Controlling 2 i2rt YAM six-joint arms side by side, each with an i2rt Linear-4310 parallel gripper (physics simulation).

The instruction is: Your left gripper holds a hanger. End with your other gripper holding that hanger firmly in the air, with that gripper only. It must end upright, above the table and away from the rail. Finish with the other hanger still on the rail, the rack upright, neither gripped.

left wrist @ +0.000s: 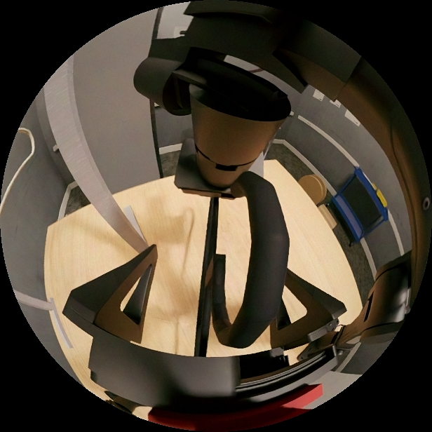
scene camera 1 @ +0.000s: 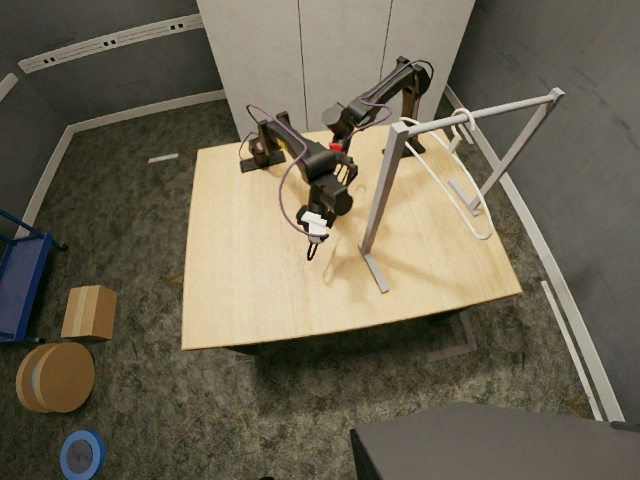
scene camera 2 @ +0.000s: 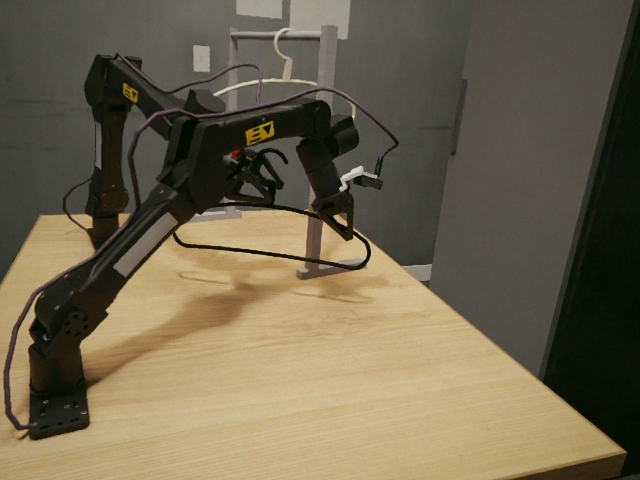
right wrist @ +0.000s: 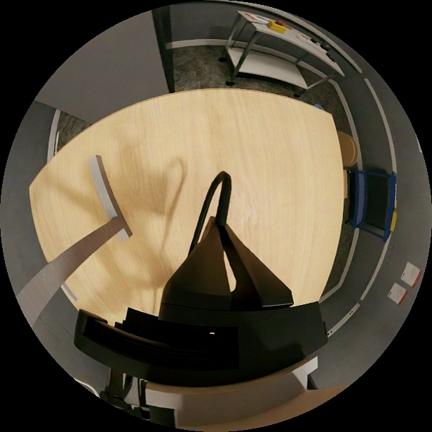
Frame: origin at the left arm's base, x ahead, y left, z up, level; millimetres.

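Seen in the pictures: left gripper, fingertip midpoint: (scene camera 2: 277,193); right gripper, fingertip midpoint: (scene camera 2: 349,239); left arm's base, origin of the base link: (scene camera 1: 403,151); right arm's base, origin of the base link: (scene camera 1: 262,162) (scene camera 2: 58,390).
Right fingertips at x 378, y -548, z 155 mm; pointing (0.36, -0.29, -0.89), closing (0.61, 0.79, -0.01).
Observation:
Pixels of each thing's top centre, then the offset from my right fingertips to it. "spot": a spot on its surface instead. Level surfaces: height alone.
- white hanger, middle of its top: (scene camera 1: 468,111) (scene camera 2: 288,28) dy +349, dx +13, dz +390 mm
- rail, middle of its top: (scene camera 1: 491,108) (scene camera 2: 273,31) dy +423, dx +7, dz +382 mm
- foot, surface spot: (scene camera 1: 376,271) spot: dy +184, dx +105, dz -135 mm
- wooden table, its level: dz -155 mm
A black hanger (scene camera 1: 311,251) (scene camera 2: 248,251) (left wrist: 270,250) (right wrist: 225,186) is in the air above the table, hook up, its long bar slightly tilted in scene camera 2. My right gripper (scene camera 2: 351,236) (right wrist: 214,222) is shut on the shoulder near one end of it. My left gripper (scene camera 2: 276,192) (left wrist: 215,258) is open, its fingers apart on either side of the hanger's neck, below the hook. A white hanger (scene camera 1: 454,144) (scene camera 2: 287,68) (left wrist: 31,142) hangs by its hook on the rail (scene camera 1: 501,109) of the upright grey rack (scene camera 1: 381,191) (scene camera 2: 326,56) (left wrist: 85,155) (right wrist: 65,265).
The rack's near post and foot (scene camera 1: 376,271) stand beside the black hanger. The two arms are close together over the wooden table (scene camera 1: 248,294) (scene camera 2: 320,392). A dark cabinet (scene camera 1: 491,444) stands beyond the table's front. A blue cart (scene camera 1: 20,273) and boxes are on the floor.

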